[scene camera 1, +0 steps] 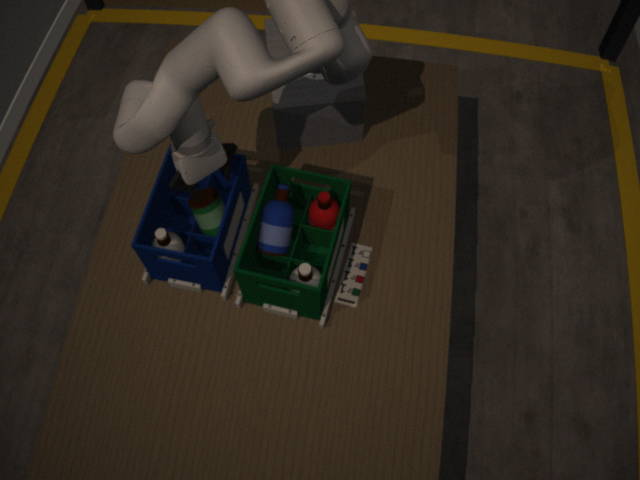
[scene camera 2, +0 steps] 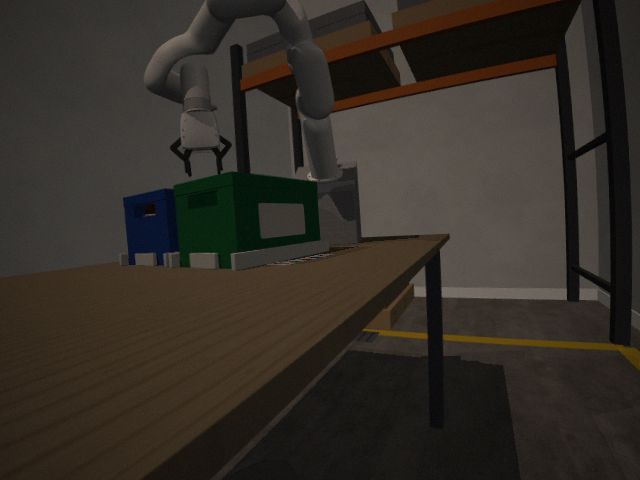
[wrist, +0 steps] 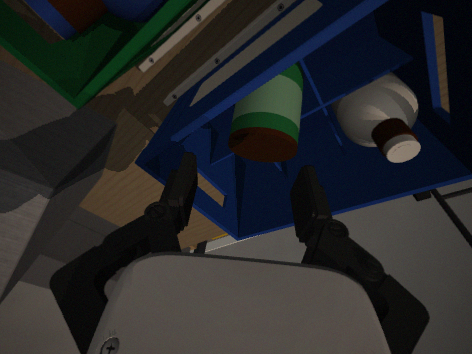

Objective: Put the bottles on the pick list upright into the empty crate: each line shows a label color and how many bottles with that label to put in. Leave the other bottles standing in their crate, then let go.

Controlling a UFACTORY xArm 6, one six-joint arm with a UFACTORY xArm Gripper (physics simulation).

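Places are measured from the arm's base along level axes (x left, y back, z up), in millimetres.
Pixels of known places: gripper, fingertip midpoint: (scene camera 1: 211, 186) (scene camera 2: 204, 174) (wrist: 246, 173); arm's base at its link origin: (scene camera 2: 325, 175).
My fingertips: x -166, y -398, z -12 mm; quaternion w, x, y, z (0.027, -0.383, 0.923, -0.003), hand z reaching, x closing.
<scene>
For each thing: its middle in the pictures, then the offset to it from my fingertips. "pt": a spot on its surface instead. Level surfaces: height alone.
- blue crate at the middle of its body: (wrist: 287, 122) (scene camera 1: 196, 218) (scene camera 2: 191, 226) dx -57, dy -10, dz -137 mm
- green-label bottle at the middle of its body: (wrist: 270, 89) (scene camera 1: 215, 223) dx -11, dy -14, dz -143 mm
- green crate at a spot on its surface: (scene camera 2: 206, 232) (scene camera 1: 282, 300) pt dx +178, dy -174, dz -155 mm
- blue-label bottle at the middle of its body: (scene camera 1: 277, 218) dx +139, dy -5, dz -96 mm
- red bottle at the middle of its body: (scene camera 1: 324, 213) dx +237, dy +47, dz -139 mm
- pick list at the middle of its body: (scene camera 2: 303, 259) (scene camera 1: 353, 274) dx +323, dy -58, dz -224 mm
- wooden table at its surface level: dz -225 mm
My gripper (scene camera 1: 205, 180) (scene camera 2: 204, 172) (wrist: 246, 173) is open and empty above the blue crate (scene camera 1: 180, 271) (scene camera 2: 149, 232), near the raised end of a green-label bottle (scene camera 1: 207, 212) (wrist: 267, 112). That bottle leans in the crate, its flat brown base facing up. A white bottle (scene camera 1: 168, 241) (wrist: 377, 110) stands at the blue crate's front left. In the green crate (scene camera 1: 281, 297) (scene camera 2: 206, 232), a blue-label bottle (scene camera 1: 276, 227) lies tilted on the left, a red bottle (scene camera 1: 324, 212) stands back right and a white bottle (scene camera 1: 305, 274) front right. The pick list (scene camera 1: 354, 274) shows white, blue, red and green marks; its numbers are unreadable.
The crates stand side by side between pale rails (scene camera 1: 279, 310) on the wooden table (scene camera 1: 258, 392) (scene camera 2: 206, 330). The arm's grey base block (scene camera 1: 320, 121) is behind the green crate. A shelf rack (scene camera 2: 571, 180) stands in the background.
</scene>
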